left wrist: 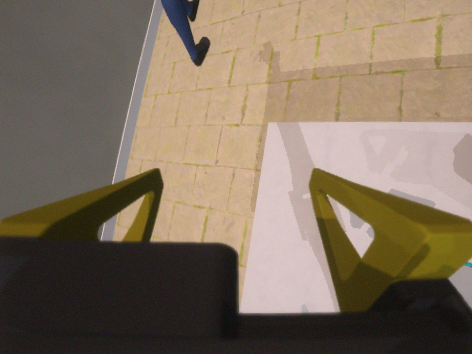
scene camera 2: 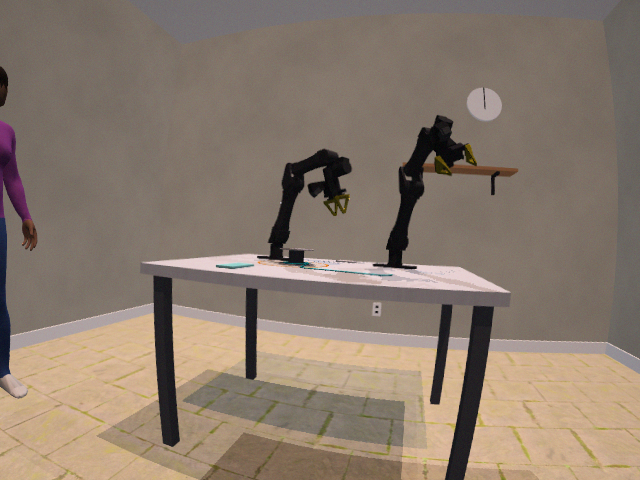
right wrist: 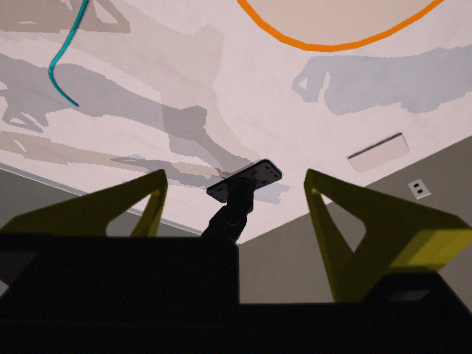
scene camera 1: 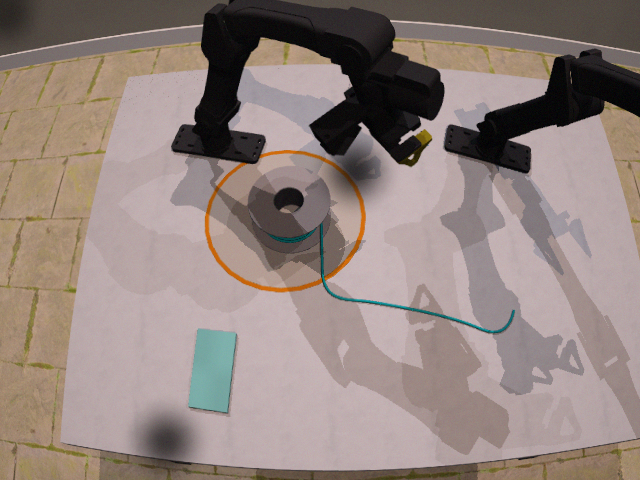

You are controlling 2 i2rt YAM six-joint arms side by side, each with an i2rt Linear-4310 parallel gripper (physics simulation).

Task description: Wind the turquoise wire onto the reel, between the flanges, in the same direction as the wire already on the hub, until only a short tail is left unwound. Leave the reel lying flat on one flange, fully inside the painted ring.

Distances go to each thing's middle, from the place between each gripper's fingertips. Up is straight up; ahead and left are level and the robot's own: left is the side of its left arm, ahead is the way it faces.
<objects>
Right now my right hand is 19 cm above the grey reel [scene camera 1: 290,185], 18 cm to the left of it and 1 cm short of it. Round my right hand: turquoise slab [scene camera 1: 211,379]: 32 cm ahead, 31 cm to the right, 22 cm below; then pale slab [right wrist: 394,147]: 32 cm behind, 22 cm below, 2 cm to the right.
The grey reel is 29 cm behind my left hand, 65 cm to the right of it and 33 cm below it. Round my left hand: turquoise slab: 1 cm ahead, 78 cm to the right, 36 cm below; then pale slab: 63 cm behind, 49 cm to the right, 36 cm below.
</objects>
